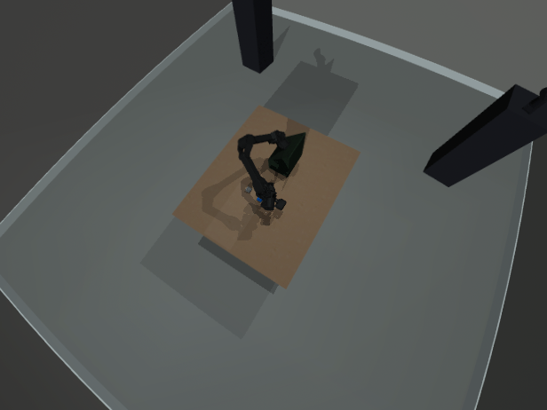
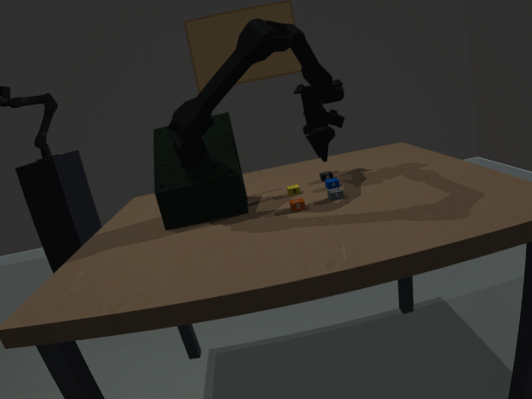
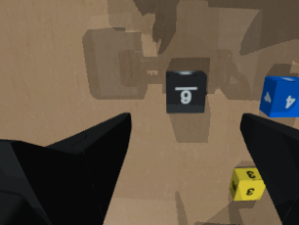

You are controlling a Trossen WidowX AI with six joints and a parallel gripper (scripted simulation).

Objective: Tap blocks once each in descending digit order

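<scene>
The black block lies 5 cm below my gripper tip. Round my gripper tip: grey block: 20 cm to the right, 5 cm below; then yellow block: 10 cm behind, 9 cm to the right, 5 cm below; then blue block: 1 cm ahead, 9 cm to the right, 5 cm below.
</scene>
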